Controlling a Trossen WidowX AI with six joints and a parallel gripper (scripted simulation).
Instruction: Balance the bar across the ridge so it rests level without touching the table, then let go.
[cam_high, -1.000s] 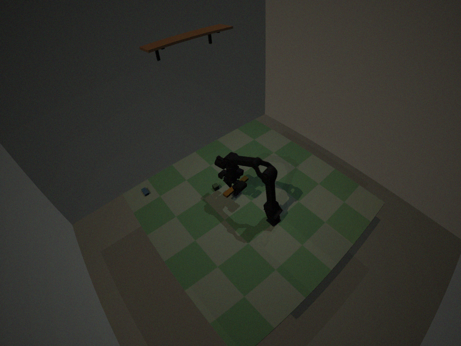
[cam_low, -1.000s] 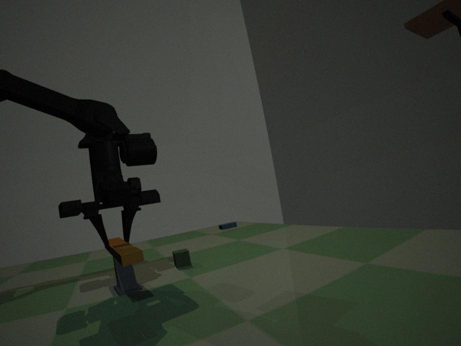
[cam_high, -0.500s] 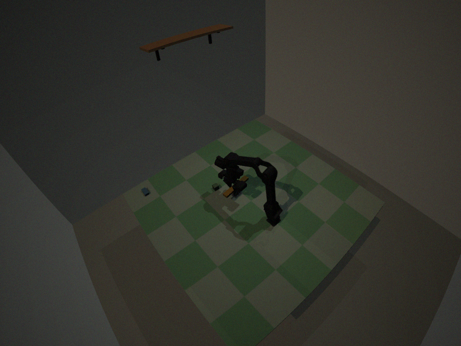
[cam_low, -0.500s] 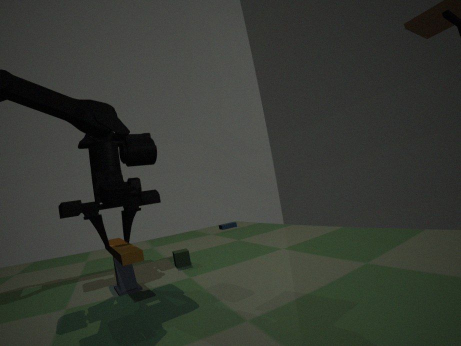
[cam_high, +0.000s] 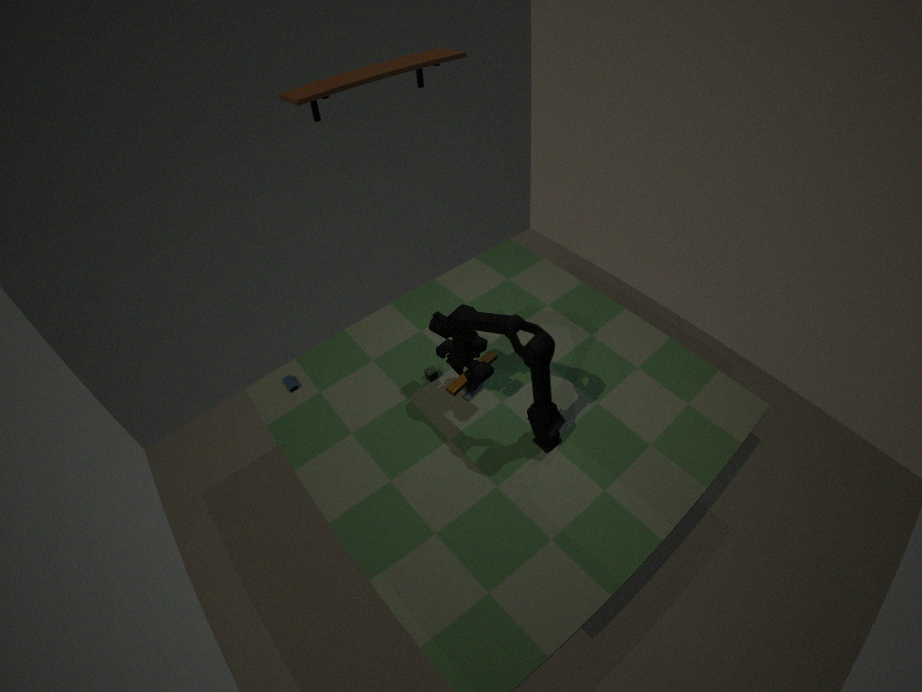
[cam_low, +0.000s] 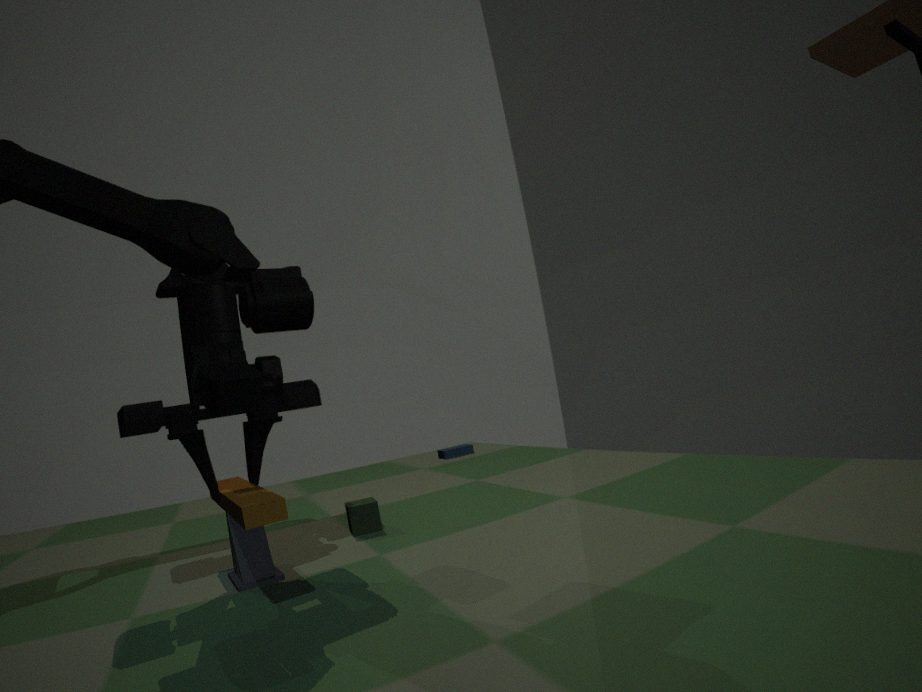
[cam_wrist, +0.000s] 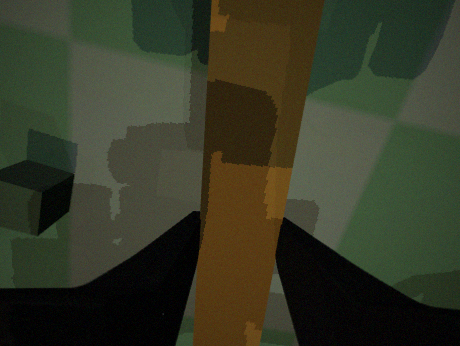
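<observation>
Right now my gripper tip is 30 mm to the left of the orange bar. Round my gripper tip: dark green cube 130 mm ahead, 40 mm to the left, 60 mm below; then small blue block 440 mm ahead, 440 mm to the left, 70 mm below.
</observation>
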